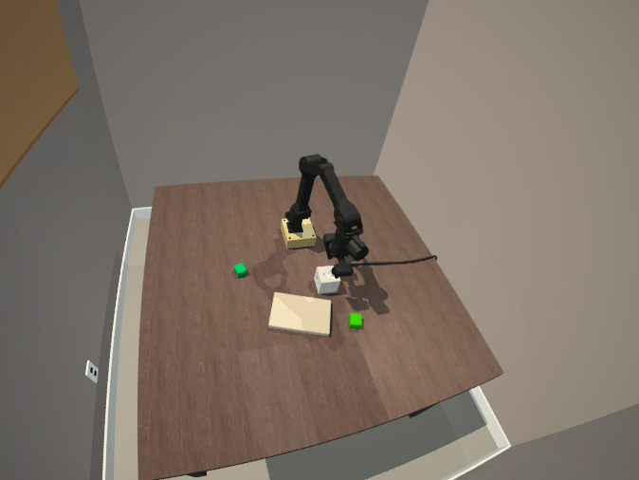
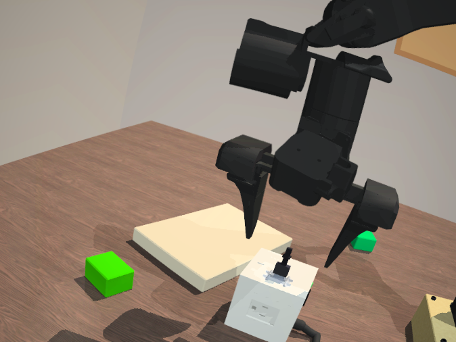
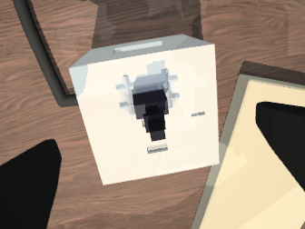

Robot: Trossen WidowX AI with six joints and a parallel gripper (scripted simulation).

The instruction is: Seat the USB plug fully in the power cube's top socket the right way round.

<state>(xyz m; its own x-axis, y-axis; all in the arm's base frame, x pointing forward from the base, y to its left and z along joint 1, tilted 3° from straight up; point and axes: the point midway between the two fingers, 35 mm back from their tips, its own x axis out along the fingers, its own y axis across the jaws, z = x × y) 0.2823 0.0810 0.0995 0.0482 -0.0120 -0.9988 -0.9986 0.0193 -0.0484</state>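
Right now my gripper tip is 2 cm above the black USB plug. From my gripper tip the other things lie so: USB socket (4 cm below, 1 cm to the left); then cream flat slab (14 cm to the right, 12 cm ahead, 10 cm below).
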